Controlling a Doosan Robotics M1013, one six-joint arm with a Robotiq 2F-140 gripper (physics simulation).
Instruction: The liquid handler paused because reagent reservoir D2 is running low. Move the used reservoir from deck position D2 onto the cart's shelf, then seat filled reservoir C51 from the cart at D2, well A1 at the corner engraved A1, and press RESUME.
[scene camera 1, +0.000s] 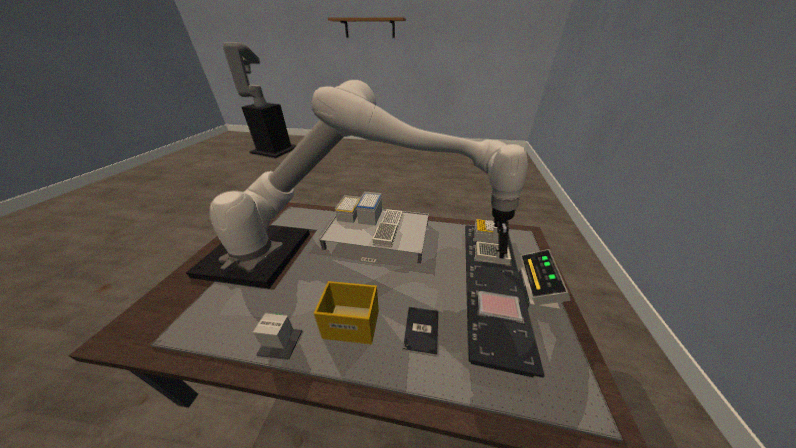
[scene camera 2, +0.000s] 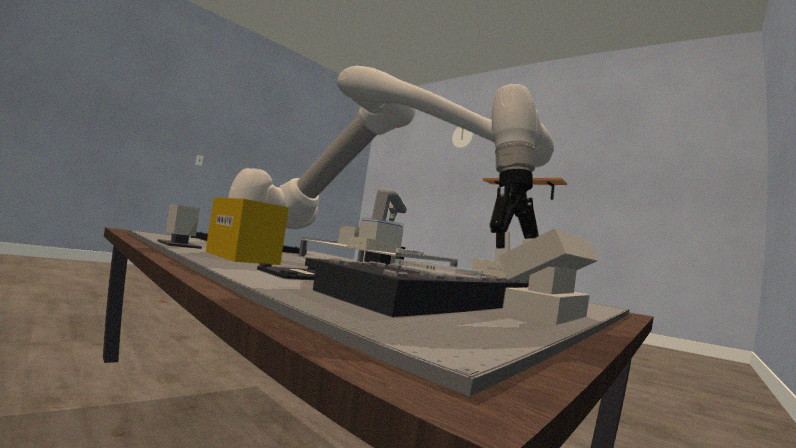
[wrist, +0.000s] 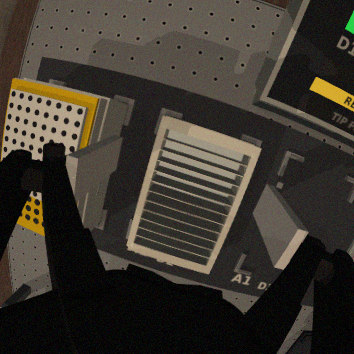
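Seen in the pictures: gripper, between the fingertips: (scene camera 1: 497, 251) (wrist: 189, 175); arm's base, origin of its link: (scene camera 1: 252, 253).
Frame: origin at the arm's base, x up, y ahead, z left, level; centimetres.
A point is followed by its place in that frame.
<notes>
The used reservoir (scene camera 1: 490, 252) @(x 4.6, y 94.5, z 33.1 cm) (wrist: 192, 195) @(x 3.6, y 95.3, z 33.2 cm), cream with narrow troughs, sits at D2 on the black deck (scene camera 1: 476, 347) @(x 2.7, y 94.6, z -7.6 cm) (wrist: 142, 102) @(x 2.7, y 100.8, z 41.5 cm). My gripper (scene camera 1: 503, 253) @(x 5.1, y 97.2, z 34.5 cm) (scene camera 2: 515, 239) (wrist: 189, 175) @(x 5.1, y 97.2, z 34.5 cm) is open and points down over it. In the wrist view one pad is over the gap beside the tip rack and the other over D3; neither touches the reservoir. Two pale reservoirs (scene camera 1: 385, 234) @(x 6.8, y 51.2, z 25.3 cm) (scene camera 1: 392, 216) @(x 5.1, y 47.8, z 41.2 cm) lie in line on the cart (scene camera 1: 412, 233) @(x 4.0, y 60.8, z 33.7 cm); which is C51 cannot be read. The control panel (scene camera 1: 544, 272) @(x 9.8, y 111.9, z 23.3 cm) (scene camera 2: 557, 250) @(x 8.7, y 117.8, z 14.9 cm) (wrist: 300, 80) @(x 8.1, y 107.4, z 31.1 cm) shows green lamps and a yellow bar; RESUME is not readable.
A yellow-and-white tip rack (scene camera 1: 484, 226) @(x 8.8, y 90.1, z 44.3 cm) (wrist: 45, 120) @(x 9.2, y 96.6, z 45.9 cm) stands at D1, close to one finger. A pink plate (scene camera 1: 499, 306) @(x 4.0, y 99.6, z 8.2 cm) is at D4. Blue-edged (scene camera 1: 369, 208) @(x 13.1, y 40.2, z 32.6 cm) and yellow-edged (scene camera 1: 347, 208) @(x 10.4, y 28.6, z 32.4 cm) boxes stand on the cart. A yellow waste bin (scene camera 1: 345, 328) @(x 5.7, y 57.7, z -18.0 cm) (scene camera 2: 245, 230) @(x 4.9, y 64.5, z -14.5 cm) stands in front of the cart.
</notes>
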